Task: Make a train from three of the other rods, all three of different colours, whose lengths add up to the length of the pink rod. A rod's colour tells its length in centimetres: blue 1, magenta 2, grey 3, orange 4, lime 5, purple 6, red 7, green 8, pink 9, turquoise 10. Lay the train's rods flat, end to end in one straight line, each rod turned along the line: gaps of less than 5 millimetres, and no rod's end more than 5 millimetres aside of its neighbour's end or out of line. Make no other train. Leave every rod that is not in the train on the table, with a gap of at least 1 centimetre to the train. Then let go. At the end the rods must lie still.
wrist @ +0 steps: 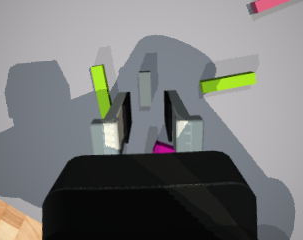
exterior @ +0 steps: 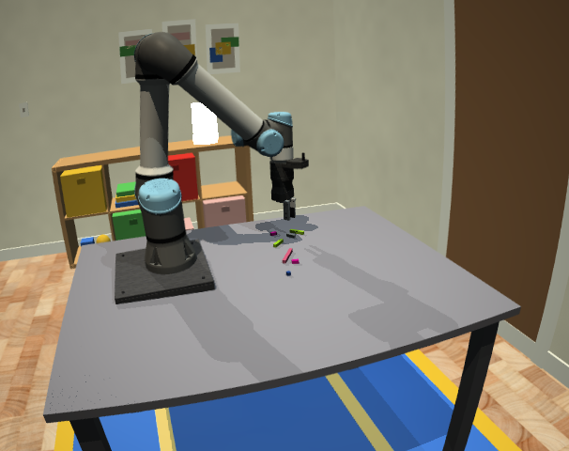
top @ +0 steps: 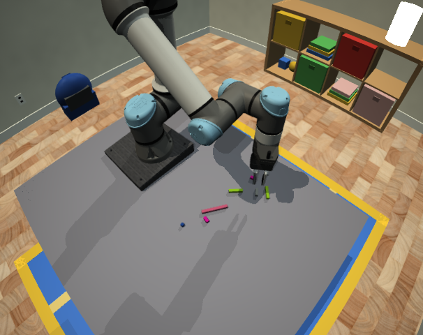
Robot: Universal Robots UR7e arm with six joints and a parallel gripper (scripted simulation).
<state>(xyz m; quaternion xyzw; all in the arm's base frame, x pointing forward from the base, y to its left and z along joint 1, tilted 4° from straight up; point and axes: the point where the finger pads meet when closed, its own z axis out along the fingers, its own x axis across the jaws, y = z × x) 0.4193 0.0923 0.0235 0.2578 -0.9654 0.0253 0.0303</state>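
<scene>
Now: the grey rod 8 cm below my hand. Round my hand: lime rod (3 cm ahead, 2 cm to the left, 8 cm below); blue rod (12 cm behind, 26 cm to the right, 8 cm below); pink rod (8 cm behind, 15 cm to the right, 8 cm below).
</scene>
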